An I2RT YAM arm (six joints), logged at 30 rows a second.
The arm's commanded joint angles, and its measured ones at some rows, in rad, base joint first. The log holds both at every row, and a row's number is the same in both.
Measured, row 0: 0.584 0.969 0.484 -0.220 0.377 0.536
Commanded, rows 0 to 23: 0.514 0.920 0.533 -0.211 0.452 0.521; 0.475 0.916 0.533 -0.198 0.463 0.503; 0.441 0.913 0.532 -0.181 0.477 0.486; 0.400 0.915 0.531 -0.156 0.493 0.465; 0.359 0.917 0.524 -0.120 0.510 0.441; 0.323 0.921 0.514 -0.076 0.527 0.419; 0.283 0.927 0.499 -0.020 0.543 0.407; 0.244 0.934 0.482 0.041 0.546 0.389; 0.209 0.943 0.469 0.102 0.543 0.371; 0.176 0.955 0.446 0.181 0.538 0.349; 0.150 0.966 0.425 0.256 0.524 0.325; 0.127 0.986 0.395 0.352 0.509 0.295; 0.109 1.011 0.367 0.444 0.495 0.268; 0.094 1.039 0.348 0.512 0.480 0.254; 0.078 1.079 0.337 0.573 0.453 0.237; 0.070 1.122 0.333 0.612 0.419 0.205; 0.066 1.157 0.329 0.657 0.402 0.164; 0.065 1.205 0.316 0.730 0.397 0.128; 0.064 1.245 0.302 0.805 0.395 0.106; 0.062 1.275 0.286 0.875 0.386 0.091; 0.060 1.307 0.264 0.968 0.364 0.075; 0.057 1.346 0.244 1.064 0.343 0.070; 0.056 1.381 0.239 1.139 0.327 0.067; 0.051 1.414 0.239 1.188 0.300 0.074
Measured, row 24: 0.062 1.359 0.252 0.831 0.375 0.133
